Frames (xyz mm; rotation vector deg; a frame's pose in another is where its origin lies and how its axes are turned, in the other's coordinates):
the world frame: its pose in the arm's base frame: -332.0 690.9 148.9 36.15 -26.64 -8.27
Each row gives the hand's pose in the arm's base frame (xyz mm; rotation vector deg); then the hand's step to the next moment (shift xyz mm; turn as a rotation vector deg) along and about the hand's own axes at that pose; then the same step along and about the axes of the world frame.
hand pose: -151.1 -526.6 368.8 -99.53 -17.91 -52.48
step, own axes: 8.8 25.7 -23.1 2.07 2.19 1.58
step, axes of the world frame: 15.8 -31.5 5.3 2.89 -0.06 -1.80
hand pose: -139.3 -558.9 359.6 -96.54 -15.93 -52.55
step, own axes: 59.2 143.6 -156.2 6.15 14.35 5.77
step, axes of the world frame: 89.0 -196.8 43.4 11.55 -4.93 -10.92
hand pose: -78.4 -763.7 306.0 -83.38 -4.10 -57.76
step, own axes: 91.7 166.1 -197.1 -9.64 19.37 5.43
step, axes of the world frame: 70.6 -262.9 27.6 -1.38 -7.38 -21.01
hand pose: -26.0 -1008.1 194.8 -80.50 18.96 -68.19
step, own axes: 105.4 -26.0 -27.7 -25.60 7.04 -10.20
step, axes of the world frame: 59.6 -35.4 88.0 -25.07 -1.88 -13.30
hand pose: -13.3 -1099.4 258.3 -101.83 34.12 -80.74
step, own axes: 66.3 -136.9 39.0 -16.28 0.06 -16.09
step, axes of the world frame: 80.2 120.0 61.9 -22.83 1.42 -0.88
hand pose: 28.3 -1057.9 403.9 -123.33 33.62 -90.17
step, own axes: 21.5 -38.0 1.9 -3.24 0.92 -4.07
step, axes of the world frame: 18.7 38.0 10.7 -5.23 -0.52 0.50
